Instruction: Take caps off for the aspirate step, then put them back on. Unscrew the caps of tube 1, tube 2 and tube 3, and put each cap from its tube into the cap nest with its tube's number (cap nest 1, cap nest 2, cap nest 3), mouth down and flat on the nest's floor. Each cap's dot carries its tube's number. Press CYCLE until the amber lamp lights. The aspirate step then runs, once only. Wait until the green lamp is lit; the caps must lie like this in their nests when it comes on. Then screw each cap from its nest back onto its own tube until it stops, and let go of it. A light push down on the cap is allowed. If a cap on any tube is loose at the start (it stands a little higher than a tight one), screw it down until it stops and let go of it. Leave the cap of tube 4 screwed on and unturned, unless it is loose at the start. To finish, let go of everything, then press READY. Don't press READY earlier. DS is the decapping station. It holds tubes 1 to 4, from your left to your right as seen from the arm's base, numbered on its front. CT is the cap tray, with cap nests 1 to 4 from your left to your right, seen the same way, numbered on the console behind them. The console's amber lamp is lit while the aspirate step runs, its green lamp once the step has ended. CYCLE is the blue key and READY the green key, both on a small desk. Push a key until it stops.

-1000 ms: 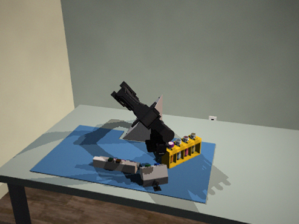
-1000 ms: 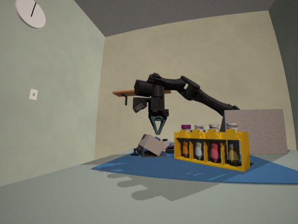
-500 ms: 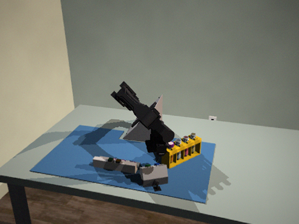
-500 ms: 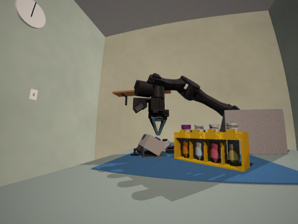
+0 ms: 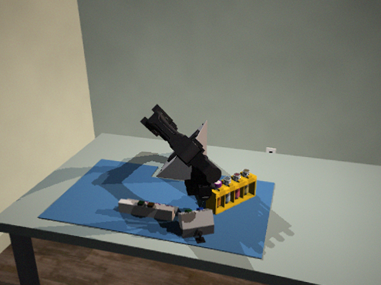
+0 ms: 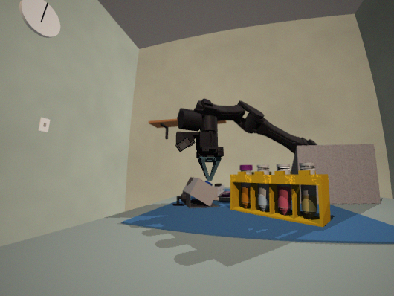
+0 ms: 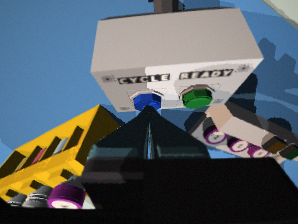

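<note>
The blue cycle key lies 20 mm below my hand. Round my hand: green ready key 40 mm to the right, 20 mm below, 20 mm ahead; then small key desk 30 mm below, 20 mm to the right, 20 mm ahead.
</note>
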